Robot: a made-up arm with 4 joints.
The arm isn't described. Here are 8 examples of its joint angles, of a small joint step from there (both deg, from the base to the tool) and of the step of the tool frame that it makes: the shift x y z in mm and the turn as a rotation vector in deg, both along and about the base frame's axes.
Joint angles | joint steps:
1: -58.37 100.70 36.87 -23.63 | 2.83 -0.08 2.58 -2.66
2: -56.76 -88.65 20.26 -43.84 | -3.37 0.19 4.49 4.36
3: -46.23 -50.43 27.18 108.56 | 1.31 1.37 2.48 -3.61
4: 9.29 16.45 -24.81 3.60 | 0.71 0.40 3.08 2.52
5: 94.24 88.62 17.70 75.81 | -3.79 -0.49 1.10 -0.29
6: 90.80 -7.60 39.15 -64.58 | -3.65 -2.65 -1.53 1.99
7: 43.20 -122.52 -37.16 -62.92 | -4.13 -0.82 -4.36 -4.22
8: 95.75 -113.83 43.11 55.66 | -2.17 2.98 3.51 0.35
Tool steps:
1: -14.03 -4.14 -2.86 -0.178 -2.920 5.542
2: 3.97 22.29 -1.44 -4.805 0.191 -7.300
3: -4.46 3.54 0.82 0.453 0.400 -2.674
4: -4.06 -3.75 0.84 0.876 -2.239 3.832
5: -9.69 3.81 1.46 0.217 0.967 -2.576
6: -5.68 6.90 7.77 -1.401 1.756 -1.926
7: -11.74 2.89 3.60 -2.023 -0.455 1.150
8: -8.90 -13.18 5.66 -0.217 -2.617 -5.931
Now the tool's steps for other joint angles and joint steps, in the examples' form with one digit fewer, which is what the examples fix.
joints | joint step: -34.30 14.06 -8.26 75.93 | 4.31 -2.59 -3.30 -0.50
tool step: -5.3 -10.6 -2.1 3.55 0.80 2.87
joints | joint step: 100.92 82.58 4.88 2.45 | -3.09 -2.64 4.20 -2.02
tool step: -11.3 -4.5 3.1 1.54 3.15 1.45
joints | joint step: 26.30 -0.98 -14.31 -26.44 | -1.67 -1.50 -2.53 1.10
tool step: 5.8 2.0 3.1 0.54 3.24 -0.49
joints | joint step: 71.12 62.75 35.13 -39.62 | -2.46 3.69 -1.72 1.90
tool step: -1.8 7.8 -6.2 -3.44 -3.30 -4.04
